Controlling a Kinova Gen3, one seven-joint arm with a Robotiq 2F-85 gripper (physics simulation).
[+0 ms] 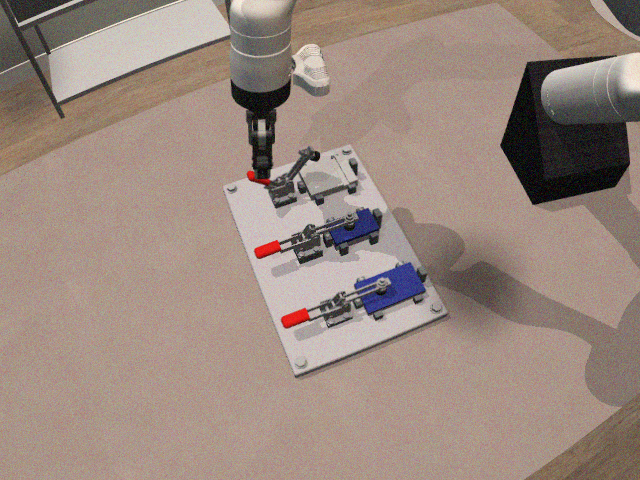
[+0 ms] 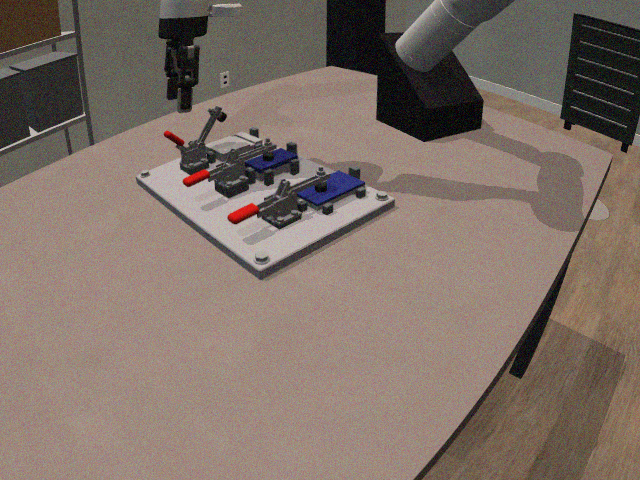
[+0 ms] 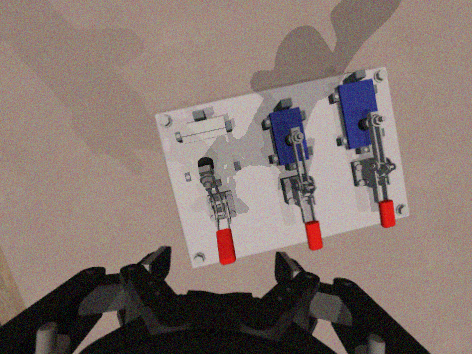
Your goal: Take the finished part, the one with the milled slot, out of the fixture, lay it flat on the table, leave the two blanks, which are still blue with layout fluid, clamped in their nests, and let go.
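Where they show: gripper, between the fingertips: point(image 1: 261, 153) point(image 2: 178, 105) point(image 3: 223, 260); arm's base, origin of its link: point(image 1: 563, 97) point(image 2: 414, 54).
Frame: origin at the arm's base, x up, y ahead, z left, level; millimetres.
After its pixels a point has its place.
Note:
The finished part point(image 1: 321, 180) @(z -56, x -122, y 406 mm) point(image 2: 232, 146) @(z -49, x -122, y 402 mm) point(image 3: 196, 151) @(z -80, x -122, y 390 mm), pale grey with a slot, lies in its nest on the fixture plate point(image 1: 281, 279) @(z 81, x -143, y 516 mm) point(image 2: 222, 227) @(z 125, x -143, y 528 mm) point(image 3: 265, 220) @(z -1, x -143, y 506 mm). Its toggle clamp point(image 1: 282, 192) @(z -51, x -118, y 472 mm) point(image 2: 194, 157) @(z -51, x -119, y 474 mm) point(image 3: 221, 206) @(z -60, x -115, y 467 mm) is open, with the arm raised and the red handle point(image 1: 258, 178) point(image 2: 173, 137) @(z -51, x -72, y 508 mm) point(image 3: 226, 246) @(z -59, x -72, y 502 mm) tilted. A smaller blue blank point(image 1: 366, 227) @(z 56, x -117, y 374 mm) point(image 2: 279, 159) @(z 57, x -117, y 386 mm) point(image 3: 286, 122) @(z 43, x -117, y 373 mm) and a larger blue blank point(image 1: 403, 284) @(z 158, x -127, y 357 mm) point(image 2: 338, 186) @(z 163, x -127, y 367 mm) point(image 3: 356, 95) @(z 151, x -127, y 350 mm) sit in their nests under closed clamps. My gripper point(image 1: 262, 174) point(image 2: 178, 102) @(z -59, x -24, y 492 mm) point(image 3: 223, 260) @(z -59, x -24, y 492 mm) is open and empty, above the open clamp's handle.
Two lowered red handles point(image 1: 267, 249) @(z 54, x -97, y 524 mm) point(image 1: 295, 317) @(z 162, x -107, y 518 mm) point to the same side as the open clamp's handle. Short locating posts stand around each nest, and bolt heads mark the plate corners. The black robot base point(image 1: 578, 149) @(z 67, x -61, y -9 mm) point(image 2: 429, 113) @(z 89, x -99, y 61 mm) stands beyond the nest side of the plate.

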